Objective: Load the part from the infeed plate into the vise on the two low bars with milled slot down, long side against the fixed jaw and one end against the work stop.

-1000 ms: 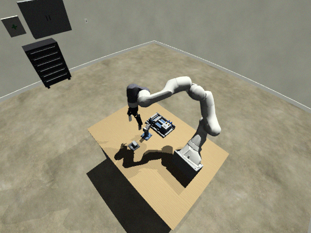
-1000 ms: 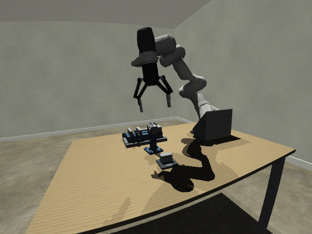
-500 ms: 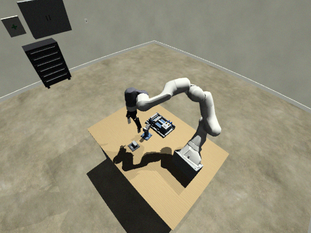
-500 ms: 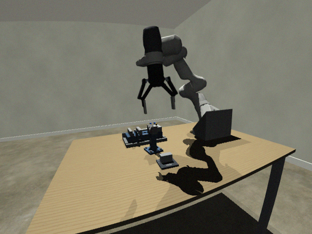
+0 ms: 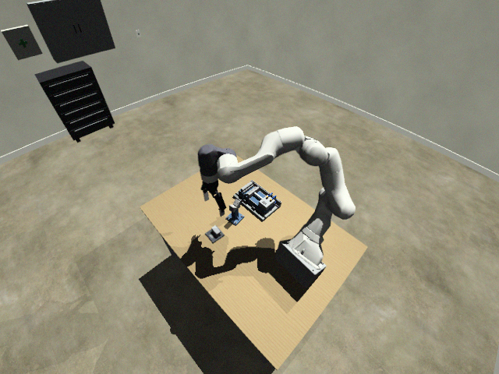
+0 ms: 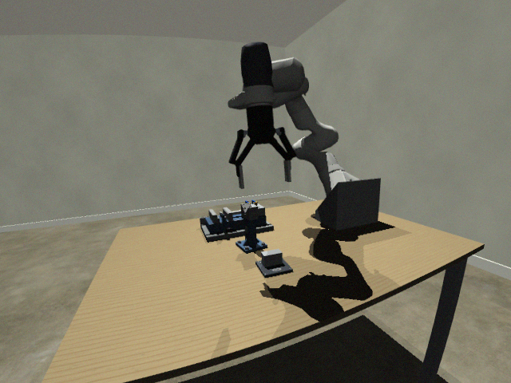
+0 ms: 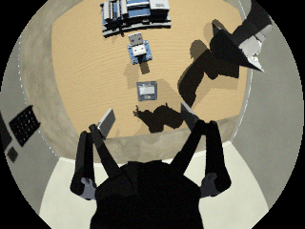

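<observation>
The part is 240 mm below my hand and 10 mm to the left of it.
</observation>
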